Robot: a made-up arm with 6 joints. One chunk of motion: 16 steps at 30 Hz.
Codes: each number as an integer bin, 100 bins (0 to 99) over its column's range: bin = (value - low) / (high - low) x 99, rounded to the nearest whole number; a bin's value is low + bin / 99 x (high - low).
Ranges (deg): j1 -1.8..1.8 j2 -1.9..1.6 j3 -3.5..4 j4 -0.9..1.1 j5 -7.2..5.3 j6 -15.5..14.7
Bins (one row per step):
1: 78 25 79 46 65 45
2: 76 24 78 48 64 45
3: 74 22 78 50 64 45
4: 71 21 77 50 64 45
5: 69 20 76 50 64 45
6: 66 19 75 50 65 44
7: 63 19 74 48 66 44
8: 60 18 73 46 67 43
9: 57 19 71 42 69 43
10: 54 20 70 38 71 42
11: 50 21 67 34 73 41
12: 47 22 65 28 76 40
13: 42 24 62 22 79 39
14: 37 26 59 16 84 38
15: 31 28 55 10 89 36
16: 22 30 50 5 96 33
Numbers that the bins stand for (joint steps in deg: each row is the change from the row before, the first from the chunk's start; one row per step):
1: 1.036 -1.016 2.485 0.029 1.007 -1.773
2: 0.964 -1.052 2.409 0.070 0.881 -1.773
3: 0.891 -1.122 2.409 0.110 0.881 -1.773
4: 0.782 -1.158 2.333 0.110 0.881 -1.773
5: 0.709 -1.193 2.258 0.110 0.881 -1.773
6: 0.600 -1.228 2.182 0.110 1.007 -2.078
7: 0.491 -1.228 2.106 0.070 1.133 -2.078
8: 0.382 -1.264 2.030 0.029 1.260 -2.383
9: 0.273 -1.228 1.879 -0.052 1.512 -2.383
10: 0.164 -1.193 1.803 -0.132 1.765 -2.688
11: 0.018 -1.158 1.576 -0.213 2.017 -2.993
12: -0.091 -1.122 1.424 -0.334 2.396 -3.298
13: -0.273 -1.052 1.197 -0.456 2.775 -3.603
14: -0.455 -0.981 0.970 -0.577 3.406 -3.908
15: -0.673 -0.910 0.667 -0.698 4.037 -4.518
16: -1.000 -0.839 0.288 -0.799 4.921 -5.433

